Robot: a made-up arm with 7 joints.
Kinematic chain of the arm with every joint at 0, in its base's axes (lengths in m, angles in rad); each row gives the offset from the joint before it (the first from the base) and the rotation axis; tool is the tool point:
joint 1: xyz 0 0 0.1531 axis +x
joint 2: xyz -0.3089 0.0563 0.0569 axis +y
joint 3: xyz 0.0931 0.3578 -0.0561 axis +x
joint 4: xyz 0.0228 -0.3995 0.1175 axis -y
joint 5: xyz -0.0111 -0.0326 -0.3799 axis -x
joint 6: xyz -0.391 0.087 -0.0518 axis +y
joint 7: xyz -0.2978 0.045 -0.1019 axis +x
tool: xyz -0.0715 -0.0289 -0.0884
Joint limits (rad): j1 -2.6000..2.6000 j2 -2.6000..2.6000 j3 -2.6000..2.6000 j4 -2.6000..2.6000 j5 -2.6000..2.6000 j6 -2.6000..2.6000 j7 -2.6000..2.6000
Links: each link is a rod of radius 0.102 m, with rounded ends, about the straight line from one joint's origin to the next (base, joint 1, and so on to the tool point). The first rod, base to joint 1, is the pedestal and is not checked.
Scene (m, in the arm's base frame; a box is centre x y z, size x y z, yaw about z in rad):
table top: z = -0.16
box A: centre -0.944 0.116 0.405 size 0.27 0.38 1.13 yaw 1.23
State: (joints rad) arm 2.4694 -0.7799 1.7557 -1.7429 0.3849 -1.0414 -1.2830
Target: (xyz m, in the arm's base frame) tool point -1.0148 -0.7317 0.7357
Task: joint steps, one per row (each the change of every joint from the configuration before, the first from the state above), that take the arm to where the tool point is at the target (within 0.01 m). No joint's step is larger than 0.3 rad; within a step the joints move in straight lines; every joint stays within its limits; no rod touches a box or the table.
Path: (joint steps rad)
1: 0.0435 0.0874 0.2201 0.1101 0.1752 -0.0981 -0.2372
2: 0.0436 0.0874 0.2201 0.1101 0.1751 -0.0981 -0.2372
3: 0.0435 0.0875 0.2202 0.1102 0.1752 -0.0981 -0.2372
4: 0.0000 0.1758 -0.0017 0.2292 -0.2455 -0.0085 0.2697
5: 0.0000 0.1758 -0.0017 0.2292 -0.2455 -0.0085 0.2698
6: 0.0000 0.1758 -0.0016 0.2292 -0.2455 -0.0085 0.2697

